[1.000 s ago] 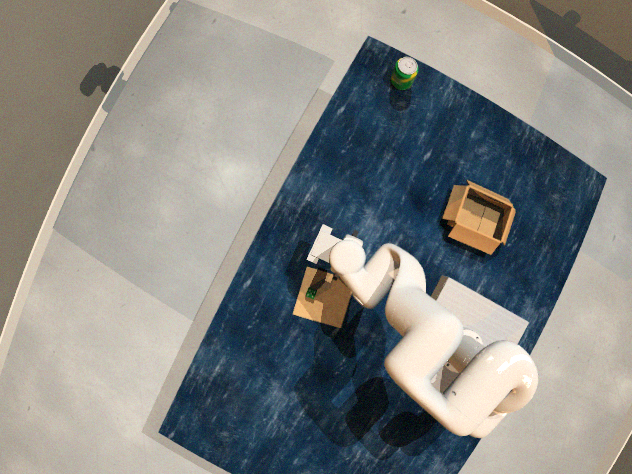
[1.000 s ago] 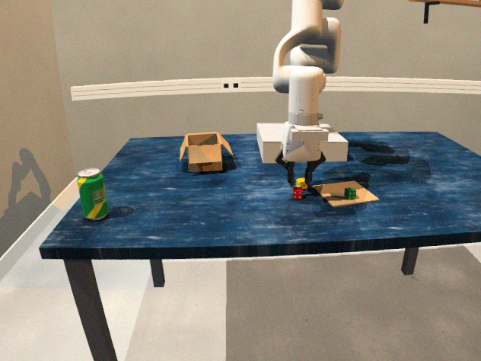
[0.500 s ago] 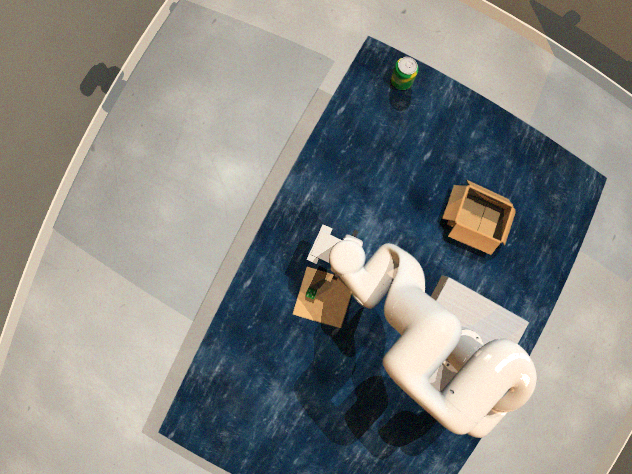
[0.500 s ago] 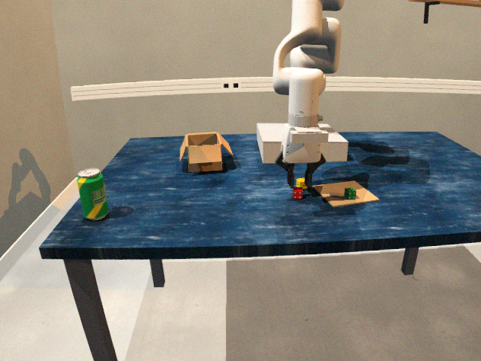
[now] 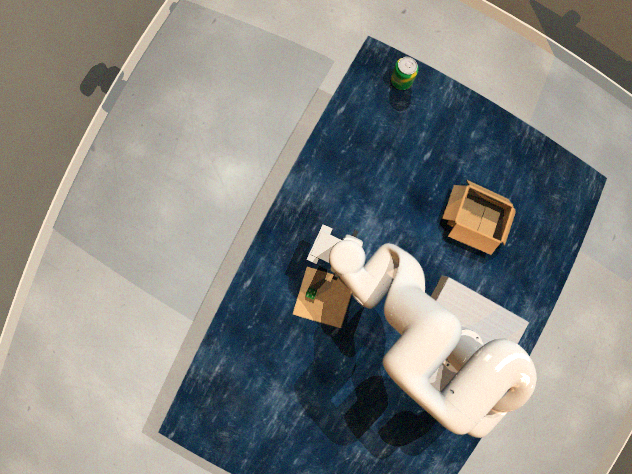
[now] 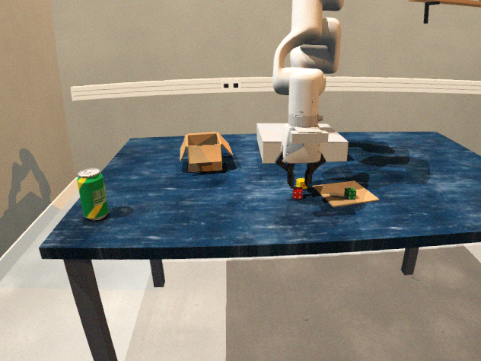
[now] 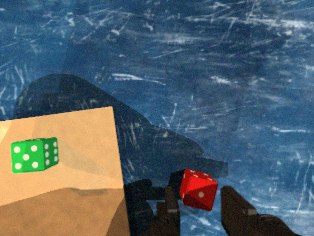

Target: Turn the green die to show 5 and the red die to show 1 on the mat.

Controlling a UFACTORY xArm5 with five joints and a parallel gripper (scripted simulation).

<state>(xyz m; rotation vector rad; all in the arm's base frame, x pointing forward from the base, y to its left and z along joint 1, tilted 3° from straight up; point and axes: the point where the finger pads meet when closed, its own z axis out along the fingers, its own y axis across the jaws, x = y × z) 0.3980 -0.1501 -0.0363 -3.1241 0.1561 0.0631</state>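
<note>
Now: hand 1 cm to the left of the red die and 4 cm above it. The rest, counted from my hand: mat (1 cm ahead, 13 cm to the left, 5 cm below); then yellow die (6 cm behind, 3 cm to the left, 4 cm below); then green die (5 cm ahead, 13 cm to the left, 3 cm below).
</note>
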